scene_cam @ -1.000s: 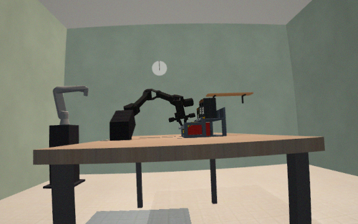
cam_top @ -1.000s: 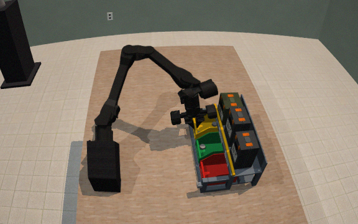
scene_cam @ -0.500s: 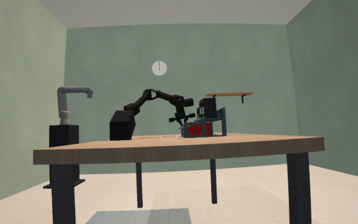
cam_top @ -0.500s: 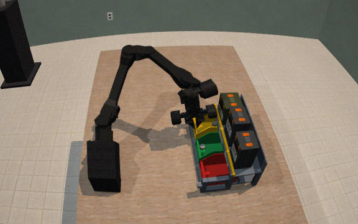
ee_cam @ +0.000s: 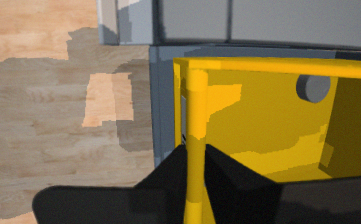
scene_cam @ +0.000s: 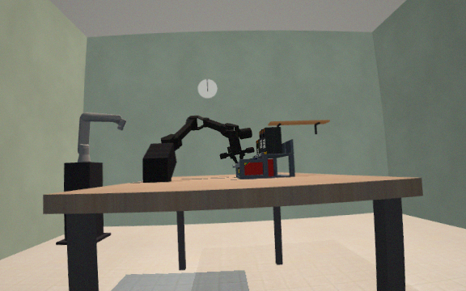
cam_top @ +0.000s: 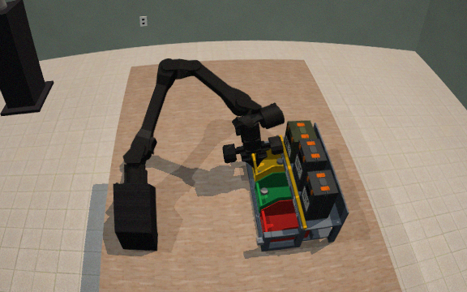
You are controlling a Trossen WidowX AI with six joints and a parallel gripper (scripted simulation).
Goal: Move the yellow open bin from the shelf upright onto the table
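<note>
The yellow bin lies 70 mm ahead of my hand and 20 mm below it. Round my hand: red bin: 70 mm ahead, 220 mm to the right, 40 mm below; yellow rail: 100 mm ahead, 110 mm to the right, 30 mm above; green bin: 70 mm ahead, 110 mm to the right, 40 mm below.
</note>
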